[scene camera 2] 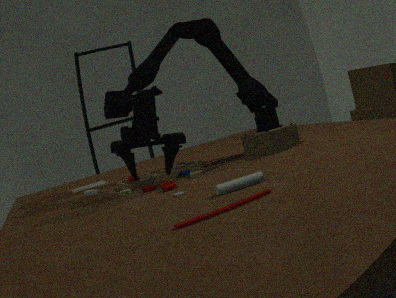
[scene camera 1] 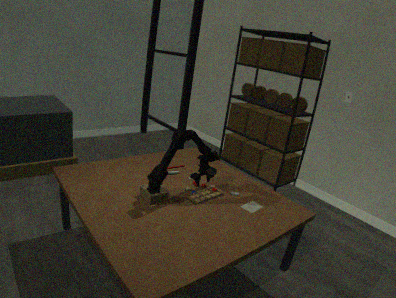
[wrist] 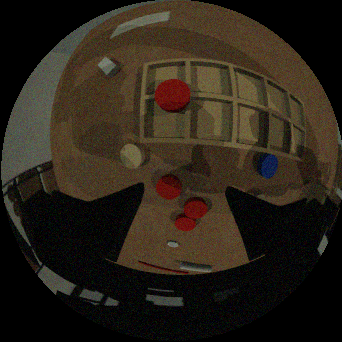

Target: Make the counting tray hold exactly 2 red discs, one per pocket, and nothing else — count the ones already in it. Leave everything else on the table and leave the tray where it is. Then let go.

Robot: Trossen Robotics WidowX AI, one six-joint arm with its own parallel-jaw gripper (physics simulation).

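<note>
The counting tray [wrist: 143, 120] [scene camera 1: 205, 195] has two rows of pockets. One red disc [wrist: 172, 95] [scene camera 1: 214, 189] [scene camera 2: 131, 178] lies at its end column, across the divider between two pockets. I see no other disc in the tray. Three red discs lie on the table beside the tray: one [wrist: 169, 186] nearest the tray, a second [wrist: 195, 208] and a third [wrist: 185, 223] close together or touching. My gripper [wrist: 185, 188] [scene camera 2: 152, 176] [scene camera 1: 202, 182] is open and empty, pointing down above the red discs beside the tray; the nearest disc shows between the fingertips in the wrist view.
A blue disc [wrist: 268, 165] [scene camera 2: 184, 174] and a cream disc [wrist: 132, 156] lie beside the tray. A pale block [wrist: 108, 66], a paper sheet [scene camera 1: 251, 206], a small white disc [wrist: 173, 244], a white cylinder [scene camera 2: 239, 183] and a red rod [scene camera 2: 222, 209] lie farther off.
</note>
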